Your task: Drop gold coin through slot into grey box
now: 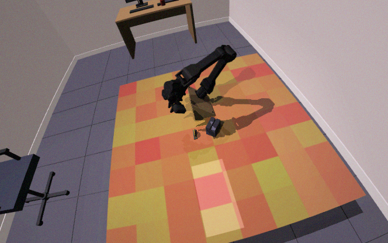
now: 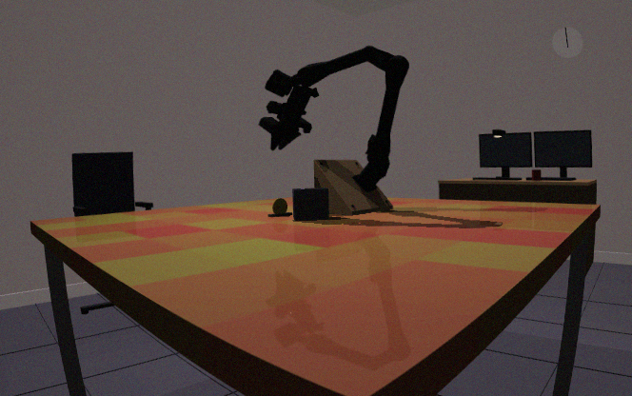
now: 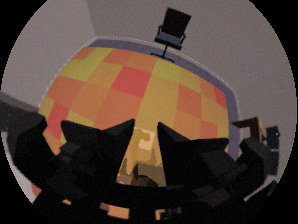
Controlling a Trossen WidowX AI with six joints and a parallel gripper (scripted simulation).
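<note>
The gold coin lies 160 mm below my gripper tip, 90 mm to the left of it and 90 mm ahead of it.
</note>
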